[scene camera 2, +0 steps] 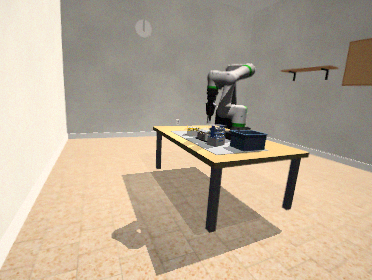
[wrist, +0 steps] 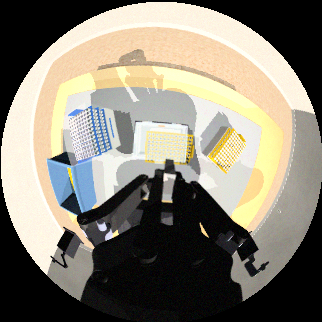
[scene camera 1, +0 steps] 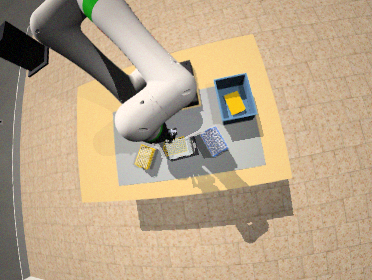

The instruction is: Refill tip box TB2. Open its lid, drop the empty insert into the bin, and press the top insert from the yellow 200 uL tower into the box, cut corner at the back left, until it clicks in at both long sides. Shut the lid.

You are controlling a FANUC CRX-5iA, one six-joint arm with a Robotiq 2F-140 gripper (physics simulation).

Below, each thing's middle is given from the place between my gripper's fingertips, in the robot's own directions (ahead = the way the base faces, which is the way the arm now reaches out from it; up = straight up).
Right now my hand is 6 cm above the clear lid [wrist: 152, 140], 4 cm short of it and 2 cm to the right of it. The rest, counted from my hand: blue bin [scene camera 1: 225, 85] 35 cm to the left, 11 cm behind, 8 cm below.
